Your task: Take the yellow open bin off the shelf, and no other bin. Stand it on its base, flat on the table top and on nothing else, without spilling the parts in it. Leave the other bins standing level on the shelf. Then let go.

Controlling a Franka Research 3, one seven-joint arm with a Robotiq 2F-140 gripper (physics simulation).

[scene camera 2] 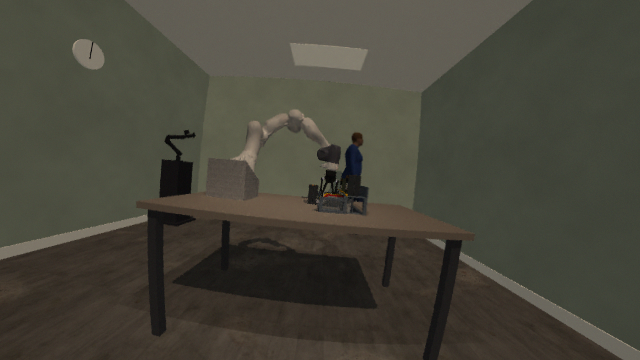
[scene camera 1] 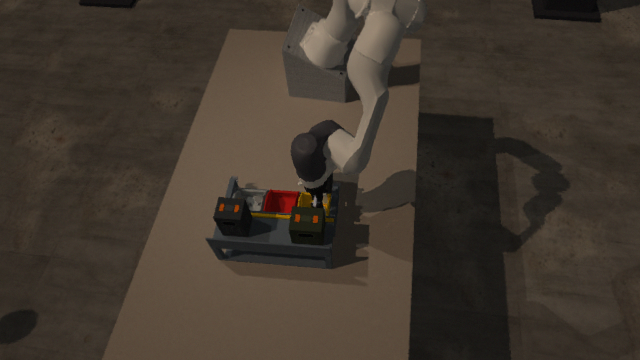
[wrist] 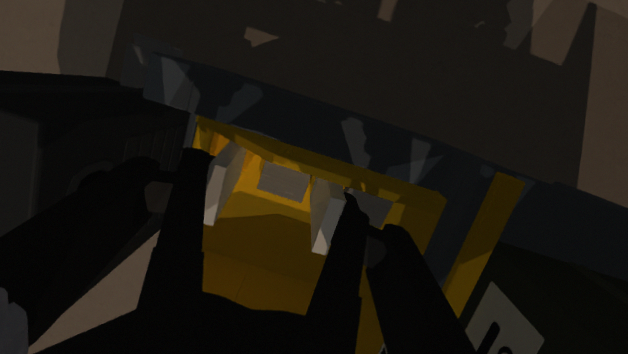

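The yellow open bin [scene camera 1: 304, 199] [wrist: 265, 250] sits on the grey-blue shelf [scene camera 1: 272, 246] [wrist: 310, 110], at the right end of the bin row in scene camera 1. My gripper [scene camera 1: 318, 201] [scene camera 2: 330, 192] [wrist: 281, 165] is partly open. Its two pale pads are over or inside the yellow bin's opening in the wrist view, with nothing between them; their exact depth is unclear. Two grey patches show on the bin's far inner wall. The red bin [scene camera 1: 281, 201] and a grey bin [scene camera 1: 253, 199] with pale parts stand in the same row. The yellow bin's parts are mostly hidden.
Two dark cases with orange latches, one black [scene camera 1: 233, 218] and one dark green [scene camera 1: 307, 226], stand on the shelf in front of the bins. A yellow strip [scene camera 1: 270, 216] [wrist: 487, 225] runs beside the bin row. Another dark case [wrist: 80, 135] is left of the fingers.
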